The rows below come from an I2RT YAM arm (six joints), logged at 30 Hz.
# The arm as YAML. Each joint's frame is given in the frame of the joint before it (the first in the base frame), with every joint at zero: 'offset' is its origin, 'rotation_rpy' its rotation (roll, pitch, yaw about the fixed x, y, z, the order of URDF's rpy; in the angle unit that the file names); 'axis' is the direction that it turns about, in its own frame. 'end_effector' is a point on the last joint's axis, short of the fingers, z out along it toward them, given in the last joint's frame.
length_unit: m
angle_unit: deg
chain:
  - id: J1
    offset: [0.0, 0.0, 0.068]
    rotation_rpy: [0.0, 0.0, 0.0]
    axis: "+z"
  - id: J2
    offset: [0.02, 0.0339, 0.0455]
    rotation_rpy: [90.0, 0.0, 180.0]
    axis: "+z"
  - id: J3
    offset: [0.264, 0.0, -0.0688]
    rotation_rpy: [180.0, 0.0, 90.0]
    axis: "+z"
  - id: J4
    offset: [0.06, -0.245, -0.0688]
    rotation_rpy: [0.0, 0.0, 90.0]
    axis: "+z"
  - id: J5
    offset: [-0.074, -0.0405, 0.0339]
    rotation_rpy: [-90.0, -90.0, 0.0]
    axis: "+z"
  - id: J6
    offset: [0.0, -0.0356, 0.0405]
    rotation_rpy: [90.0, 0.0, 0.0]
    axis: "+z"
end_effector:
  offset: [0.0, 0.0, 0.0]
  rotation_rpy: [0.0, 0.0, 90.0]
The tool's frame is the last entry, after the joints.
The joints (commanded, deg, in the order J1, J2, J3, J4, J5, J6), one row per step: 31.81 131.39 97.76 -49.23 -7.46 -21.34; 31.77 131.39 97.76 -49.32 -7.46 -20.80; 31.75 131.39 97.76 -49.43 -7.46 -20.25; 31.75 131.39 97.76 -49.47 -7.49 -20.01; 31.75 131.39 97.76 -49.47 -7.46 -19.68; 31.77 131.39 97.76 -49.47 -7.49 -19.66; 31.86 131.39 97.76 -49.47 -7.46 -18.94; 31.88 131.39 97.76 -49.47 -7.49 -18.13; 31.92 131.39 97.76 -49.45 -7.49 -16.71; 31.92 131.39 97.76 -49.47 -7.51 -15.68; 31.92 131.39 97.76 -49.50 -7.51 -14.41; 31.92 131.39 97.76 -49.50 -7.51 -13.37; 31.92 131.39 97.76 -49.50 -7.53 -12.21; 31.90 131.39 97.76 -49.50 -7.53 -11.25; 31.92 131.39 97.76 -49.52 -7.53 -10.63; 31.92 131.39 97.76 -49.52 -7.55 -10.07; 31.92 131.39 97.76 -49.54 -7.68 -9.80; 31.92 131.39 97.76 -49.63 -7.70 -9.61
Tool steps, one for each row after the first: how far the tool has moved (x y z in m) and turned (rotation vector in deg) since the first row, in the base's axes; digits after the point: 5 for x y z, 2 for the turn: 0.00002 -0.00035 -0.00002 -0.03 0.17 -0.57; -0.00007 -0.00059 -0.00005 -0.07 0.36 -1.13; -0.00015 -0.00062 -0.00005 -0.06 0.45 -1.37; -0.00014 -0.00063 -0.00006 -0.07 0.49 -1.69; -0.00023 -0.00049 -0.00005 -0.04 0.51 -1.69; -0.00059 0.00009 -0.00006 -0.04 0.62 -2.31; -0.00069 0.00023 -0.00005 0.01 0.78 -3.09; -0.00082 0.00052 -0.00005 0.07 1.01 -4.44; -0.00086 0.00051 -0.00005 0.11 1.22 -5.45; -0.00091 0.00048 -0.00006 0.13 1.46 -6.70; -0.00091 0.00048 -0.00006 0.17 1.65 -7.73; -0.00092 0.00049 -0.00006 0.23 1.86 -8.87; -0.00083 0.00036 -0.00006 0.26 2.03 -9.83; -0.00095 0.00047 -0.00006 0.27 2.15 -10.42; -0.00096 0.00048 -0.00006 0.30 2.26 -10.97; -0.00103 0.00053 -0.00005 0.40 2.40 -11.22; -0.00118 0.00045 -0.00007 0.37 2.52 -11.40
